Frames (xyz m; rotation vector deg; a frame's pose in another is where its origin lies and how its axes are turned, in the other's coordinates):
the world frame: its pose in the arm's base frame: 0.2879 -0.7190 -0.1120 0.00 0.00 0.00
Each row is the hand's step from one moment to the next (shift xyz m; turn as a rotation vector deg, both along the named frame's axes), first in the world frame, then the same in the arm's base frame.
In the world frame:
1: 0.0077 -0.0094 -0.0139 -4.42 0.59 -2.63
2: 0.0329 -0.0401 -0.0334 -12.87 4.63 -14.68
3: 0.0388 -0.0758 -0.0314 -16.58 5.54 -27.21
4: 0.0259 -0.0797 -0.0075 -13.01 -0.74 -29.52
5: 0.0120 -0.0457 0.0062 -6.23 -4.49 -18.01
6: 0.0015 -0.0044 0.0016 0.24 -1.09 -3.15
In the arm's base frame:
1: 0.0077 -0.0094 -0.0139 -4.42 0.59 -2.63
2: 0.0329 -0.0401 -0.0334 -12.87 4.63 -14.68
3: 0.0388 -0.0758 -0.0314 -16.58 5.54 -27.21
4: 0.0259 -0.0797 -0.0075 -13.01 -0.74 -29.52
5: 0.0120 -0.0457 0.0062 -6.23 -4.49 -18.01
6: 0.0015 -0.0044 0.0016 0.24 -1.09 -3.15

